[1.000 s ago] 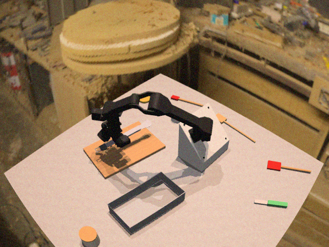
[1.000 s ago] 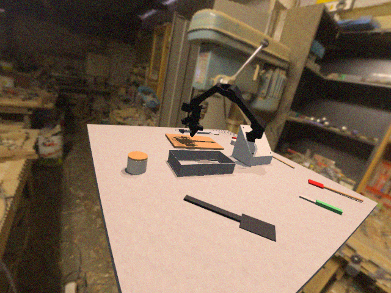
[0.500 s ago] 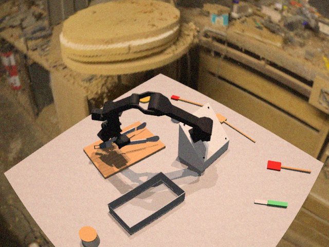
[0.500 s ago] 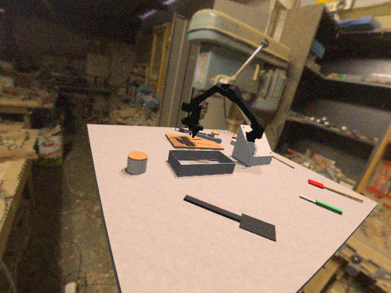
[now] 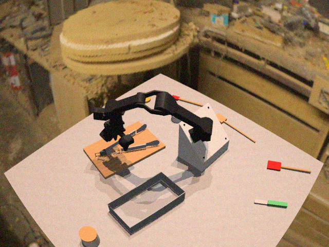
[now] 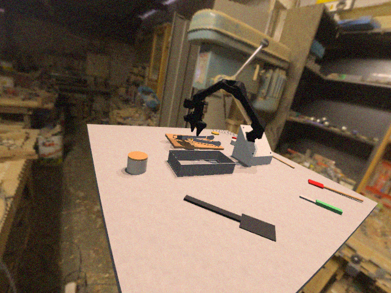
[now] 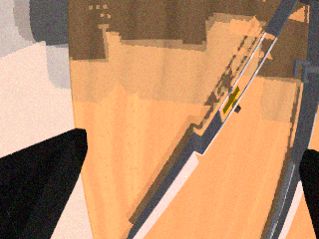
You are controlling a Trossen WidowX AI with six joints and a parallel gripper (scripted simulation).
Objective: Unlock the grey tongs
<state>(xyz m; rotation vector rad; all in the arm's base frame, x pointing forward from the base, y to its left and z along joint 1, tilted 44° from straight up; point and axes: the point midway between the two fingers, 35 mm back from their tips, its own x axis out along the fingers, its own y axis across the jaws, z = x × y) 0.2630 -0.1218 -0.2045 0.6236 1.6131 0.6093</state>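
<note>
The yellow lock piece lies 40 mm below my gripper tip and 20 mm to the right of it. Round my gripper tip: wooden board: 70 mm below, 40 mm to the right, 30 mm behind; then roasting tin: 320 mm to the left, 100 mm ahead, 50 mm below; then white puck: 400 mm behind, 60 mm below, 40 mm to the right.
</note>
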